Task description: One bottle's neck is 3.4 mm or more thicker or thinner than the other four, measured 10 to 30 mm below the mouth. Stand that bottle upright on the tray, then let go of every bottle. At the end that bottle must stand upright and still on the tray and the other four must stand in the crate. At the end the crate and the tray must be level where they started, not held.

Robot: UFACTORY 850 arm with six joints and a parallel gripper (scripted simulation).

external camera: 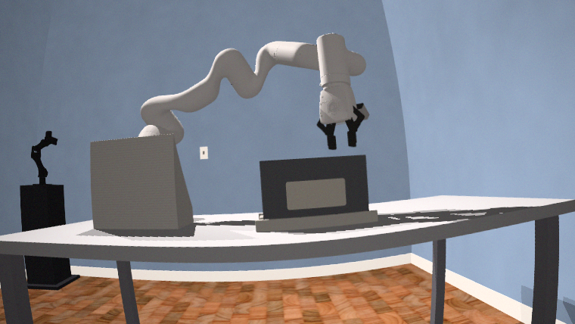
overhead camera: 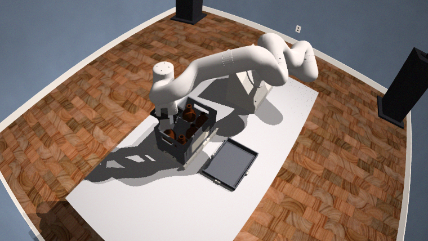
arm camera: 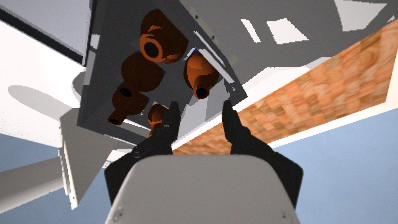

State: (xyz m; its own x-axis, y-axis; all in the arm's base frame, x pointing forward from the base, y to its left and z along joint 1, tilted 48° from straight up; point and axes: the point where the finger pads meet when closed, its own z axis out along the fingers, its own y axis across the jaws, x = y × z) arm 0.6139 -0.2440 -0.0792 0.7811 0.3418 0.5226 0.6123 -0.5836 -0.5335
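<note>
The bottle is 1 cm ahead of my hand, 8 cm to the left of it and 13 cm below it. Round my hand: dark grey crate 8 cm behind, 5 cm to the left, 13 cm below; dark tray 6 cm behind, 32 cm to the left, 21 cm below.
</note>
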